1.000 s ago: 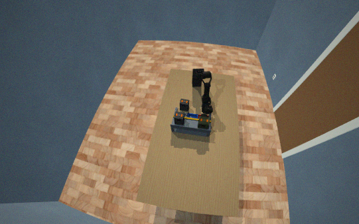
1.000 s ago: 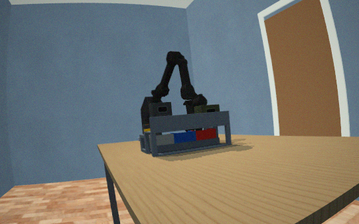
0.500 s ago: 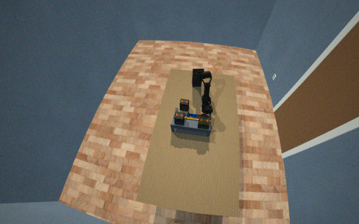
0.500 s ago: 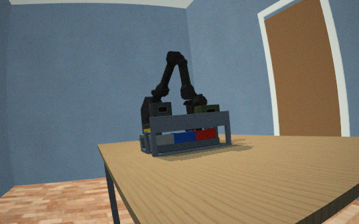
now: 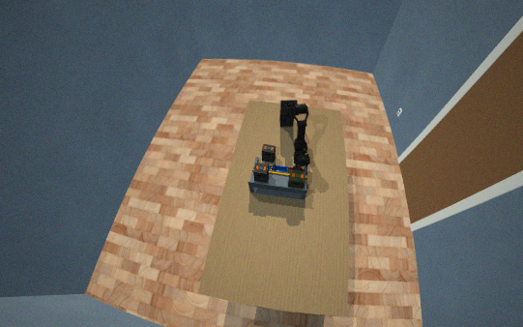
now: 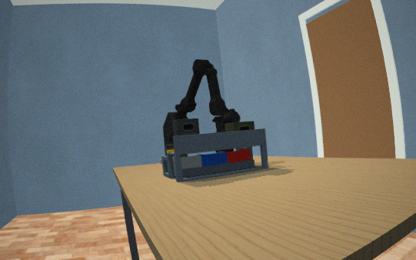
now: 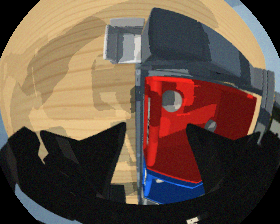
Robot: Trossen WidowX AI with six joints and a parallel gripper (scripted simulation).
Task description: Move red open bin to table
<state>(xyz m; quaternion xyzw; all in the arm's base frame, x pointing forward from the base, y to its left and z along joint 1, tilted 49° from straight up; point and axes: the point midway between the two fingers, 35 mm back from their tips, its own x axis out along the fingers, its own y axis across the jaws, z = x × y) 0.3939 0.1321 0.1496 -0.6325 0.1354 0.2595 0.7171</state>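
The red bin lies 6 cm ahead of my hand, 1 cm to the left of it and 2 cm below it. Also, from my hand: blue bin 8 cm ahead, 10 cm to the right, 2 cm below; grey bin 11 cm ahead, 21 cm to the right, 2 cm below.
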